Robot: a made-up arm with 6 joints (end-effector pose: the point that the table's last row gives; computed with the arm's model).
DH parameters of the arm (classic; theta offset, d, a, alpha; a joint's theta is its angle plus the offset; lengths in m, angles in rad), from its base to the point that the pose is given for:
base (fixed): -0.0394 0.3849 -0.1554 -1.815
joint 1: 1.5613 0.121 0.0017 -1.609
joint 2: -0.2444 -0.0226 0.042 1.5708
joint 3: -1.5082 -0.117 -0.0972 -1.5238
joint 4: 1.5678 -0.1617 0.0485 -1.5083
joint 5: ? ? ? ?
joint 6: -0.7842 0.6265 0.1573 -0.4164
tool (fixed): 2.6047 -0.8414 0 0
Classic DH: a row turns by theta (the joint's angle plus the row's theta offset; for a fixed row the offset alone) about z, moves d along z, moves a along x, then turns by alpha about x.
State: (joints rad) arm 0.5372 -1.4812 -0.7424 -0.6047 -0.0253 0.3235
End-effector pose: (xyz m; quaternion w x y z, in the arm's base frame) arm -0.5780 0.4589 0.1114 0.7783 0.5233 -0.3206 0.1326
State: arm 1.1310 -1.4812 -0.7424 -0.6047 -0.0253 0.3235
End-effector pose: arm -0.5895 0.5256 0.3770 0.8387 0.5241 -0.1243 -0.0803
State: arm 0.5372 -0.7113 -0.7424 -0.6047 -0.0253 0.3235
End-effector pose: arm -0.6632 0.0808 0.0543 0.8797 0.2997 -0.1220 0.3484
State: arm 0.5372 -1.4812 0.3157 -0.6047 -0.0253 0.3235
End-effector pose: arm -0.6853 0.0623 0.1909 0.4868 0.7920 -0.0684 0.3621
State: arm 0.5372 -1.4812 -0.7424 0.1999 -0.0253 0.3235
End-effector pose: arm -0.4978 0.5432 0.4304 0.6928 0.6664 -0.1851 -0.2044
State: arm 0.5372 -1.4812 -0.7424 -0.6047 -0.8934 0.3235
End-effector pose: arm -0.6006 0.4793 0.2281 0.4454 0.7147 -0.4820 0.2420
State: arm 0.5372 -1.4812 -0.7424 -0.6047 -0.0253 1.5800
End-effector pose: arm -0.4142 0.1476 -0.1541 0.6876 0.1293 -0.3978 0.5935
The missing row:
joint 5: 0.0471 0.0641 0.021 -1.5708
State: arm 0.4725 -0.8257 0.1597 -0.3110 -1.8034 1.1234
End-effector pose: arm -0.5767 0.1602 0.4677 0.1309 0.8482 -0.4740 0.1968
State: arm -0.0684 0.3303 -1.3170 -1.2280 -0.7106 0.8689
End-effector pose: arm -0.0374 -0.4118 0.3563 0.2685 -0.3665 0.1018 0.8850
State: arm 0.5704 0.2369 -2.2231 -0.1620 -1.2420 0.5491
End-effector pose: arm -0.1398 -0.1335 -0.1718 0.4039 0.0427 -0.3992 0.8220
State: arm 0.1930 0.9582 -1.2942 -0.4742 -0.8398 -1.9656
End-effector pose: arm -0.4081 0.2365 0.2752 0.9516 0.2214 -0.1187 -0.1768
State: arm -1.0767 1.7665 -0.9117 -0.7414 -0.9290 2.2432
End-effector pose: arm -0.1944 0.0752 0.6766 0.0398 0.4795 -0.6917 -0.5386
